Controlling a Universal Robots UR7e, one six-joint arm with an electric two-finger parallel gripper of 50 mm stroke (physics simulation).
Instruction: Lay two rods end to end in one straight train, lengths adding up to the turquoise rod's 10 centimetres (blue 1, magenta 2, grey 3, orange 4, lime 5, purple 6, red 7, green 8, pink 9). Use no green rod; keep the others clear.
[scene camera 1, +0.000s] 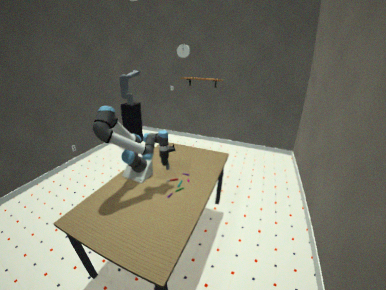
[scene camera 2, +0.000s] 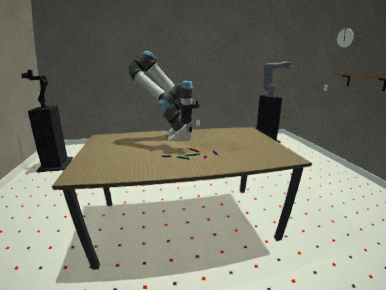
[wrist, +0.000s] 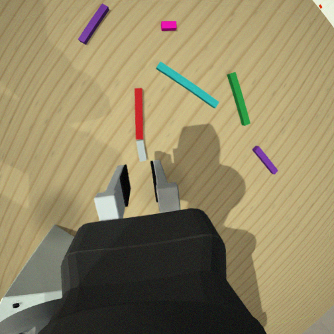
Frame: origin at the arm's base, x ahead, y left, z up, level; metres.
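Where they show: gripper, fingertip midpoint: (scene camera 1: 167, 169) (scene camera 2: 189, 132); arm's base, origin of the base link: (scene camera 1: 139, 164) (scene camera 2: 181, 124).
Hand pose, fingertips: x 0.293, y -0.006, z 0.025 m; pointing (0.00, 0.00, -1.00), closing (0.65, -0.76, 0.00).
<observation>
Things, the pixels of their top centre, and the offset from my fingertips.
- red rod, middle of its top: (scene camera 2: 194, 149) (scene camera 1: 173, 179) 0.118 m down, 0.040 m ahead, 0.031 m left
- turquoise rod, middle of its top: (scene camera 2: 192, 154) (scene camera 1: 179, 183) 0.118 m down, 0.112 m ahead, 0.004 m right
- green rod, middle of its top: (scene camera 2: 182, 156) (scene camera 1: 180, 188) 0.118 m down, 0.142 m ahead, 0.078 m right
The red rod (scene camera 1: 173, 180) (scene camera 2: 194, 150) (wrist: 139, 114) lies flat on the table. The grey rod (wrist: 141, 151) lies at its near end in the wrist view, end to end, slanting slightly off the red rod's line. The ends look touching or almost so; a hairline gap cannot be ruled out. The turquoise rod (scene camera 1: 180, 183) (scene camera 2: 193, 154) (wrist: 187, 85) lies diagonally beside the red one, apart from it. My gripper (scene camera 1: 167, 167) (wrist: 140, 174) is partly open and empty, above the table; in the wrist view its fingertips are just below the grey rod's near end.
A green rod (scene camera 1: 180, 190) (scene camera 2: 183, 158) (wrist: 239, 99) lies right of the turquoise one in the wrist view. A purple rod (wrist: 265, 160) lies lower right, another purple rod (wrist: 93, 24) upper left, and a short magenta rod (wrist: 169, 25) near the top. All lie apart from the red-grey pair.
</observation>
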